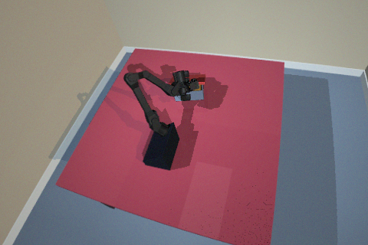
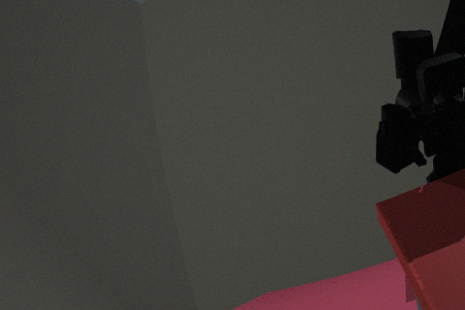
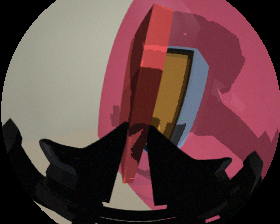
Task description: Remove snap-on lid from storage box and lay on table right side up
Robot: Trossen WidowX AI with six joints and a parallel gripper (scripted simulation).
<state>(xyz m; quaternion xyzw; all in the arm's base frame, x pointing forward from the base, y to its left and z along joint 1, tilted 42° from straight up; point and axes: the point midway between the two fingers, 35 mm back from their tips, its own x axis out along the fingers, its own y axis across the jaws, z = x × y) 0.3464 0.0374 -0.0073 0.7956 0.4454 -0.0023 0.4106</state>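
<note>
The red lid is 7 cm ahead of my gripper tip, 2 cm to the left of it and 4 cm below it. The rest, counted from my gripper tip: storage box: 5 cm ahead, 2 cm to the left, 11 cm below.
</note>
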